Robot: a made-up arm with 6 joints. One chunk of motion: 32 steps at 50 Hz.
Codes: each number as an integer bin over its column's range. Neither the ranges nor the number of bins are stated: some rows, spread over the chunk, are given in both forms.
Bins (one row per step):
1: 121 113 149 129 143 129
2: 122 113 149 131 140 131
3: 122 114 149 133 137 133
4: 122 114 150 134 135 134
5: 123 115 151 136 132 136
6: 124 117 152 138 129 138
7: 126 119 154 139 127 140
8: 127 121 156 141 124 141
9: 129 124 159 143 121 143
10: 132 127 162 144 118 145
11: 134 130 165 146 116 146
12: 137 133 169 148 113 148
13: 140 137 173 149 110 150
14: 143 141 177 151 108 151
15: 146 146 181 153 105 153
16: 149 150 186 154 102 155
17: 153 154 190 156 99 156
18: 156 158 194 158 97 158
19: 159 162 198 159 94 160
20: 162 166 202 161 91 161
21: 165 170 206 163 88 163
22: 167 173 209 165 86 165
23: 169 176 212 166 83 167
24: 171 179 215 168 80 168
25: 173 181 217 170 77 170
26: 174 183 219 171 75 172
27: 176 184 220 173 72 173
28: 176 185 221 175 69 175
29: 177 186 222 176 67 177
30: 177 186 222 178 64 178
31: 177 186 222 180 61 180
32: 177 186 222 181 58 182
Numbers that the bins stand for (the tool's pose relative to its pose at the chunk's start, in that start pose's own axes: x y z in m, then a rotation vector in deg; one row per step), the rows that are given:
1: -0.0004 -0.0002 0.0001 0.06 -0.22 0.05
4: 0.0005 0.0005 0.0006 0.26 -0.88 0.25
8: 0.0046 0.0054 0.0034 0.53 -1.79 0.53
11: 0.0104 0.0118 0.0076 0.73 -2.45 0.72
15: 0.0202 0.0231 0.0152 1.01 -3.36 1.00
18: 0.0285 0.0315 0.0213 1.20 -4.02 1.19
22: 0.0375 0.0421 0.0284 1.48 -4.92 1.47
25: 0.0425 0.0478 0.0321 1.68 -5.67 1.67
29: 0.0458 0.0513 0.0345 1.91 -6.49 1.94
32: 0.0458 0.0513 0.0345 2.11 -7.23 2.14
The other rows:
2: 0.0005 -0.0002 0.0001 0.14 -0.47 0.13
3: 0.0005 0.0005 0.0001 0.22 -0.72 0.21
5: 0.0013 0.0012 0.0011 0.34 -1.13 0.33
6: 0.0021 0.0026 0.0015 0.41 -1.38 0.41
7: 0.0038 0.0040 0.0025 0.45 -1.54 0.49
9: 0.0062 0.0075 0.0048 0.61 -2.04 0.60
10: 0.0087 0.0096 0.0062 0.65 -2.28 0.68
12: 0.0128 0.0139 0.0095 0.81 -2.70 0.80
13: 0.0153 0.0167 0.0114 0.85 -2.94 0.88
14: 0.0178 0.0195 0.0133 0.93 -3.11 0.92
16: 0.0227 0.0259 0.0175 1.05 -3.60 1.08
17: 0.0260 0.0287 0.0194 1.12 -3.85 1.12
19: 0.0309 0.0344 0.0232 1.24 -4.26 1.27
20: 0.0334 0.0372 0.0251 1.32 -4.51 1.31
21: 0.0359 0.0400 0.0269 1.40 -4.76 1.39
23: 0.0392 0.0442 0.0298 1.52 -5.17 1.55
24: 0.0408 0.0464 0.0312 1.60 -5.42 1.59
26: 0.0433 0.0492 0.0331 1.72 -5.83 1.75
27: 0.0449 0.0499 0.0335 1.80 -6.08 1.78
28: 0.0449 0.0506 0.0340 1.87 -6.33 1.86
30: 0.0458 0.0513 0.0345 1.99 -6.74 1.98
31: 0.0458 0.0513 0.0345 2.07 -6.99 2.06

